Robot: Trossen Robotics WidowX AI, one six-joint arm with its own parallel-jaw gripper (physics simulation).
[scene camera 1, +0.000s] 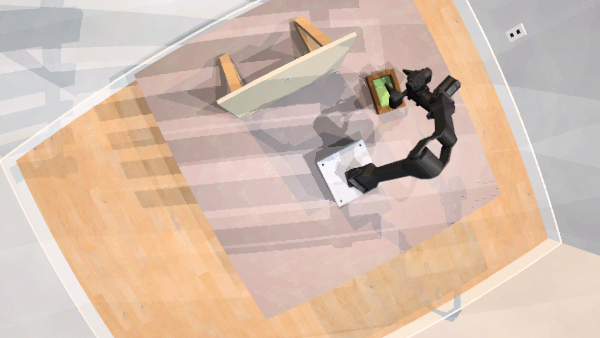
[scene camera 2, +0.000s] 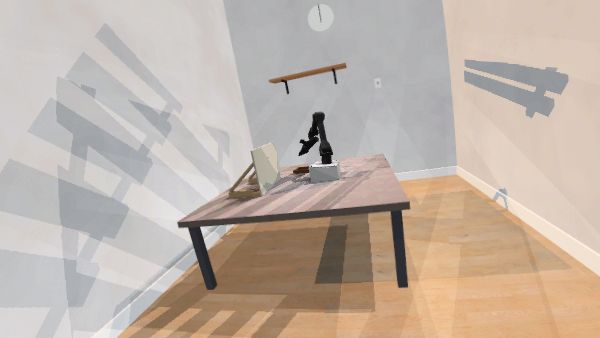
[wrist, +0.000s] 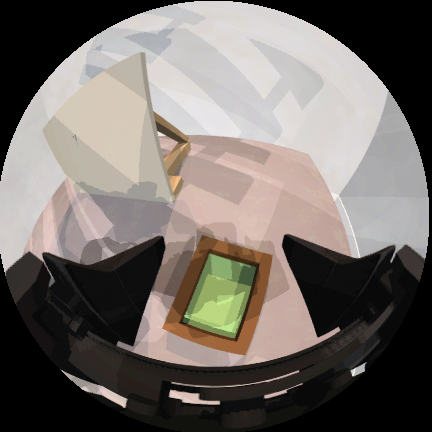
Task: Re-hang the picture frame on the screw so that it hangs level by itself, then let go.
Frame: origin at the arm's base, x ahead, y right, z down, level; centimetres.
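Seen in the pictures: gripper, fingertip midpoint: (scene camera 1: pixel 393 76) (scene camera 2: pixel 298 154) (wrist: pixel 225 241); arm's base at its link origin: (scene camera 1: pixel 354 177) (scene camera 2: pixel 327 163).
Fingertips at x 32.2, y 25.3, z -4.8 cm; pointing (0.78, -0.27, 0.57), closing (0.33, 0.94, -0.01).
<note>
Pixels of each thing's middle, then the offset from my fingertips to it. Level surfaces: height alone.
- picture frame at the middle of its body: (wrist: pixel 221 294) (scene camera 1: pixel 385 91) (scene camera 2: pixel 304 169) dx -2.6, dy +1.4, dz +13.9 cm
- small dark screw at the middle of its body: (wrist: pixel 73 135) (scene camera 1: pixel 289 79) dx +8.3, dy -38.5, dz -6.7 cm
- table at its surface level: dz +15.3 cm
The picture frame (scene camera 1: pixel 373 95) (scene camera 2: pixel 301 170) (wrist: pixel 185 295), brown wood around a green picture, lies flat on the table, face up, away from the board. The cream board (scene camera 1: pixel 310 72) (scene camera 2: pixel 266 167) (wrist: pixel 115 120) stands upright, tilted back slightly. A small dark screw (scene camera 1: pixel 288 79) (wrist: pixel 75 137) sticks out of its face. My gripper (scene camera 1: pixel 396 78) (wrist: pixel 225 241) is open and empty above the picture frame. In the wrist view its fingers stand wide apart, left and right of the picture frame, without touching it. The frame's back and any hanger on it are hidden.
Wooden braces (scene camera 1: pixel 230 75) (scene camera 2: pixel 245 194) (wrist: pixel 175 160) support the board from behind. My white base block (scene camera 1: pixel 335 182) (scene camera 2: pixel 324 173) stands on the table (scene camera 1: pixel 260 280) (scene camera 2: pixel 370 195), to one side of both board and frame. A wall shelf (scene camera 2: pixel 307 73) hangs behind the arm.
</note>
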